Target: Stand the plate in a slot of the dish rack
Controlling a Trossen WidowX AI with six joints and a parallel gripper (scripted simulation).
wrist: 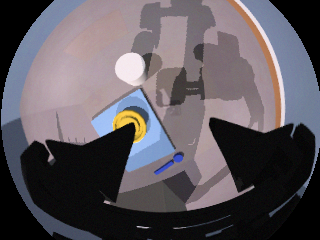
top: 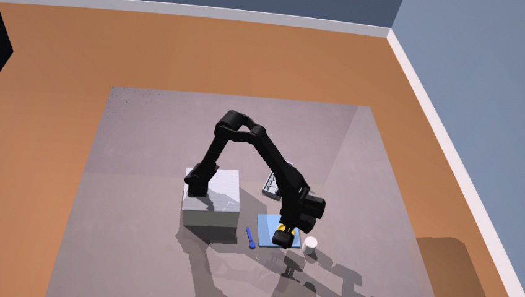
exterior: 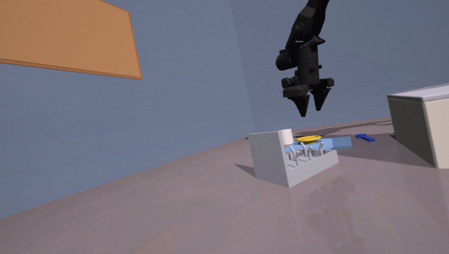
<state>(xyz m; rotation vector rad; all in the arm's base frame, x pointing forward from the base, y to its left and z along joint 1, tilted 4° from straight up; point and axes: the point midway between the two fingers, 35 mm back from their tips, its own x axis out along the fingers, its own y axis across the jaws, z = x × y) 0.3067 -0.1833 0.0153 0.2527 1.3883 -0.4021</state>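
Now: the yellow plate 1 cm ahead of my gripper tip, 7 cm to the left of it and 7 cm below it. From my gripper tip the other things lie so: blue spoon: 12 cm behind, 4 cm to the left, 9 cm below; then white cup: 9 cm ahead, 1 cm to the left, 6 cm below; then light blue mat: 1 cm behind, 8 cm to the left, 9 cm below.
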